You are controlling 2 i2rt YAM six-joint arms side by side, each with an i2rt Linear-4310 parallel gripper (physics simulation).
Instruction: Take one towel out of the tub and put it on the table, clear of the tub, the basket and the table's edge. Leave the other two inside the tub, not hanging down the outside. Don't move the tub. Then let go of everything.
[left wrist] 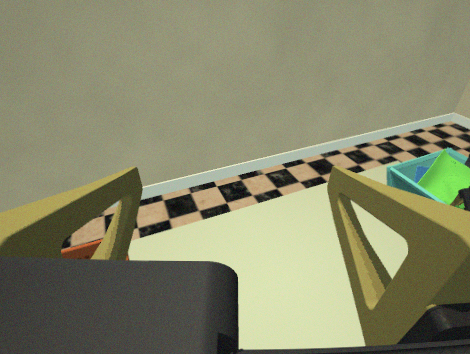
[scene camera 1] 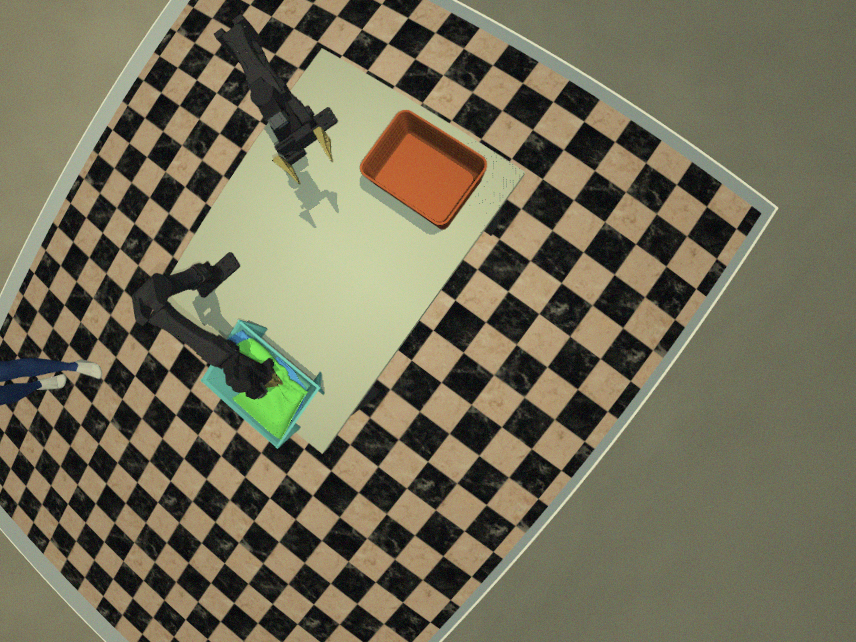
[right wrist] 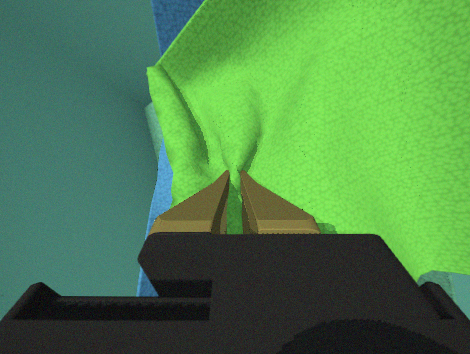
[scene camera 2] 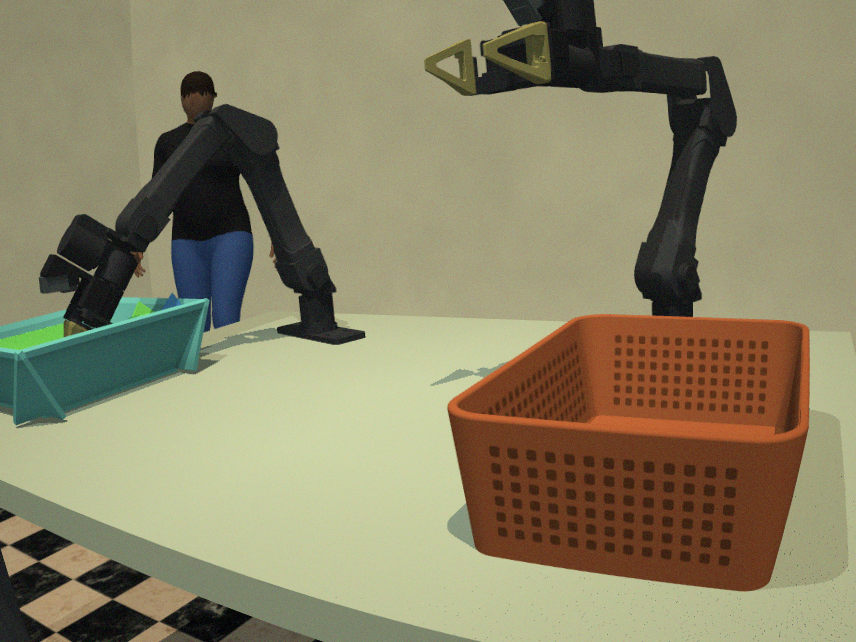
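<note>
A bright green towel (scene camera 1: 280, 414) (scene camera 2: 34, 337) (left wrist: 447, 175) (right wrist: 325, 125) lies spread on top in the teal tub (scene camera 1: 221, 388) (scene camera 2: 124, 366) (right wrist: 65, 150). Blue cloth (scene camera 1: 239, 336) (scene camera 2: 172, 301) (right wrist: 162, 190) shows from under it; whether this is one towel or two I cannot tell. My right gripper (scene camera 1: 278, 380) (right wrist: 234, 177) is down inside the tub, its fingers nearly together with a pinched fold of the green towel between the tips. My left gripper (scene camera 1: 314, 171) (scene camera 2: 456, 56) (left wrist: 234, 177) is open and empty, high above the table.
An orange basket (scene camera 1: 449, 134) (scene camera 2: 608, 511) (left wrist: 82, 250) stands at the upper right of the table (scene camera 1: 345, 276) (scene camera 2: 311, 428) (left wrist: 290, 280) in scene camera 1. The tub stands at the table's lower end there. A person (scene camera 2: 207, 186) stands behind the right arm in scene camera 2.
</note>
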